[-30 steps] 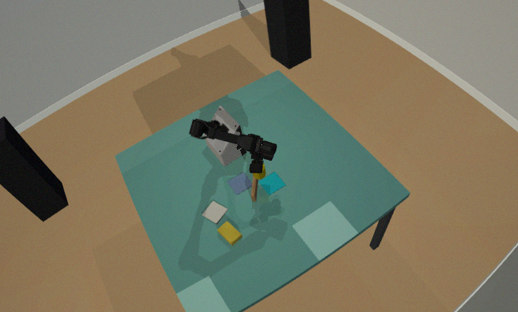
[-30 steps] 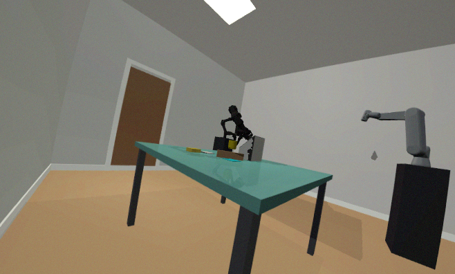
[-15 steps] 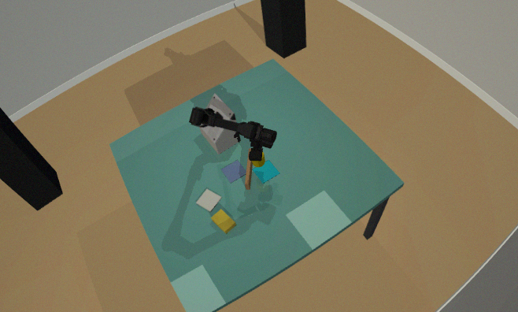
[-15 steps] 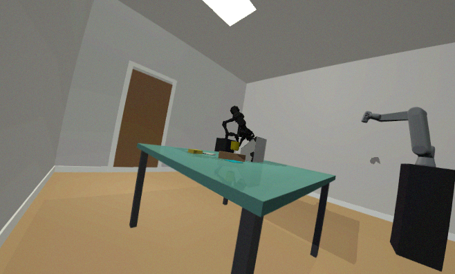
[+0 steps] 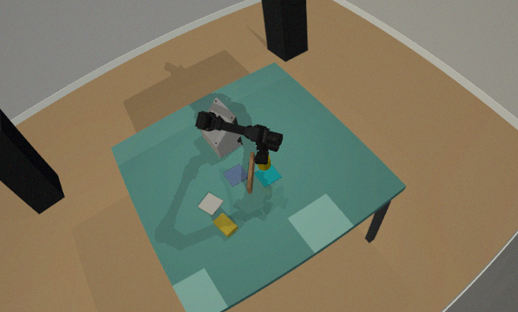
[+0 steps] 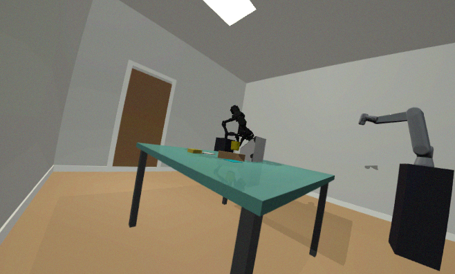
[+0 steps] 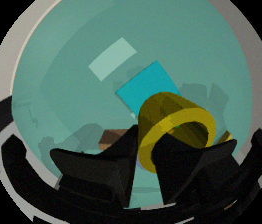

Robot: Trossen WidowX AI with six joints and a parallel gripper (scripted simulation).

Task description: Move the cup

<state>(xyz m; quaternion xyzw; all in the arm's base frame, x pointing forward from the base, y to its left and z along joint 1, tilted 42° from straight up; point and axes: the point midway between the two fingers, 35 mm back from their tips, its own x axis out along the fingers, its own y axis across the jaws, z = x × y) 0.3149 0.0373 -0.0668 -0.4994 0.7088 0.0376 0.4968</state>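
The cyan pad lies 30 mm ahead of my gripper tip, 10 mm to the right of it and 130 mm below it. Also, from my gripper tip: wooden bar 30 mm behind, 80 mm to the right, 100 mm below; then yellow cup 20 mm ahead, 20 mm to the right; then blue-grey pad 80 mm behind, 150 mm to the right, 130 mm below.
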